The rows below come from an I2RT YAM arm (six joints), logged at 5 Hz.
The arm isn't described. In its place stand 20 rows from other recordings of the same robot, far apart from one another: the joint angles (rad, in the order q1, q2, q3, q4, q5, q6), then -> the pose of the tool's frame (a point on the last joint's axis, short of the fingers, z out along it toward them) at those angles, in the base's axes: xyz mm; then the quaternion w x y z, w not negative.
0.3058, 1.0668, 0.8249, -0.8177, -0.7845, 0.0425 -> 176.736 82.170 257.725 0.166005 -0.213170 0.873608 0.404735
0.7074, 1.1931, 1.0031, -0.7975, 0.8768, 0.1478 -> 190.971 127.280 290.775 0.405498 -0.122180 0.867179 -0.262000
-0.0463, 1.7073, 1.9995, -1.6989, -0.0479, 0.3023 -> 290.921 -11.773 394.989 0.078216 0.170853 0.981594 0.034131
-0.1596, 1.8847, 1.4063, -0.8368, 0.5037, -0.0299 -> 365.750 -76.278 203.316 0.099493 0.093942 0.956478 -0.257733
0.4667, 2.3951, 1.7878, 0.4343, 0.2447, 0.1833 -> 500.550 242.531 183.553 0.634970 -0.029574 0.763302 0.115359
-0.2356, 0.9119, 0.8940, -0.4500, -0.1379, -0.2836 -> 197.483 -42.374 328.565 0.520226 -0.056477 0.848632 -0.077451
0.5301, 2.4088, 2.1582, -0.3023, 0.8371, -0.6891 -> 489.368 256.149 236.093 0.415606 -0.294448 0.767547 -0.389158
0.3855, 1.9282, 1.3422, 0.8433, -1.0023, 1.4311 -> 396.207 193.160 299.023 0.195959 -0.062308 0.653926 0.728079
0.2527, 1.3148, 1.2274, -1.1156, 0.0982, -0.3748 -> 234.994 57.076 305.174 0.179359 -0.294521 0.936787 -0.059306
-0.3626, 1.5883, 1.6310, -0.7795, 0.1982, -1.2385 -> 322.410 -129.811 374.690 0.215708 -0.349551 0.840950 -0.352259
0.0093, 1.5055, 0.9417, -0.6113, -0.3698, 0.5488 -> 283.105 15.501 197.814 0.136084 0.222008 0.938557 0.226507
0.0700, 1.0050, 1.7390, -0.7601, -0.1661, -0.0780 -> 128.537 14.913 542.174 0.695646 -0.110502 0.707572 0.056636
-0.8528, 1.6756, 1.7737, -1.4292, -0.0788, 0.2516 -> 207.076 -232.797 353.401 0.125691 0.516385 0.847080 0.001980
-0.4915, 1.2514, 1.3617, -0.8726, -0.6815, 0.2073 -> 228.811 -97.049 380.557 0.410491 0.173140 0.859178 0.251659
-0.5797, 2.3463, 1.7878, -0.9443, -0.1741, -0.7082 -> 381.364 -242.323 114.260 0.079246 -0.066875 0.993394 0.049159
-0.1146, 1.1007, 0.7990, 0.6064, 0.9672, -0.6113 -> 237.104 -56.794 361.616 0.569613 0.234626 0.599840 -0.510572
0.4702, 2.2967, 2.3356, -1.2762, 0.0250, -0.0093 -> 422.607 213.779 276.879 0.164392 -0.232133 0.958342 0.025908
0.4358, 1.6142, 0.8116, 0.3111, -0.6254, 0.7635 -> 295.367 160.531 194.203 0.254677 -0.022802 0.831139 0.493790
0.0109, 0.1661, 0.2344, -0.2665, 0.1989, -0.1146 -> 106.802 -5.870 212.289 0.625719 0.014520 0.772205 -0.109383
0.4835, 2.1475, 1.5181, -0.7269, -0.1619, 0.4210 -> 369.678 200.588 132.451 0.060833 -0.039615 0.990244 0.118938
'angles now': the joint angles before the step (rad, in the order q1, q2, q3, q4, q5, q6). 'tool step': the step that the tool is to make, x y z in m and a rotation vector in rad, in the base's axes. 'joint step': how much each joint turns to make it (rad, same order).
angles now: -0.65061 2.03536 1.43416 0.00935 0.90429 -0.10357
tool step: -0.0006 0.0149 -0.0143 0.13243 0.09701 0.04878
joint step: 0.02330 -0.00010 0.00093 -0.18379 -0.05034 0.03360
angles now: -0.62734 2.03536 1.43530 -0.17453 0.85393 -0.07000
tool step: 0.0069 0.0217 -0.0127 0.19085 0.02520 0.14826
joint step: 0.03900 -0.00004 -0.00025 -0.14176 -0.17886 0.01726
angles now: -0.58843 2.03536 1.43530 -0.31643 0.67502 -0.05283
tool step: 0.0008 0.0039 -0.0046 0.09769 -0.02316 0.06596
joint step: 0.00085 0.00122 0.00008 -0.03629 -0.11439 0.00427
